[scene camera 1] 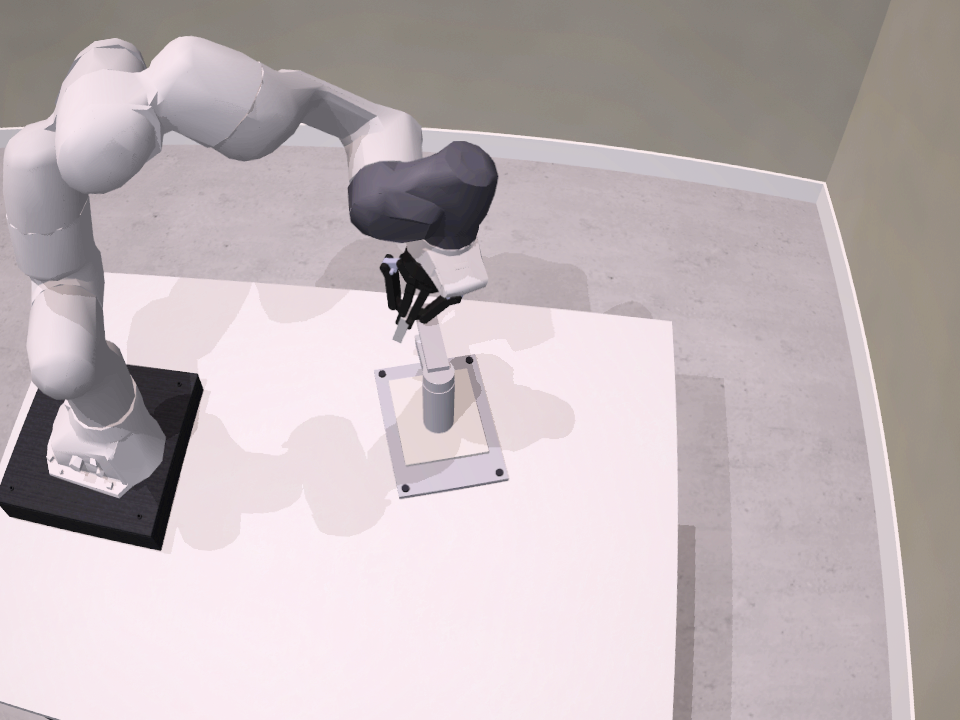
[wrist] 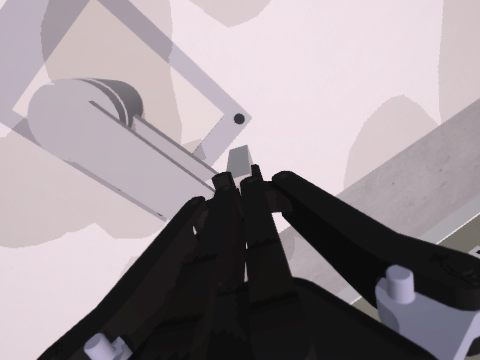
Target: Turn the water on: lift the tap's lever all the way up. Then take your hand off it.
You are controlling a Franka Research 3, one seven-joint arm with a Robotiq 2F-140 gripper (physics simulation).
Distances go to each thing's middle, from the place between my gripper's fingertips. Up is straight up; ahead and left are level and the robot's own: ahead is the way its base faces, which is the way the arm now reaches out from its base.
Right now my hand is 60 mm short of the tap lever (scene camera 1: 438, 373), 50 mm to the left of it and 30 mm below it. Round my hand: base plate (scene camera 1: 437, 477) 100 mm to the right, 100 mm below, 60 mm ahead.
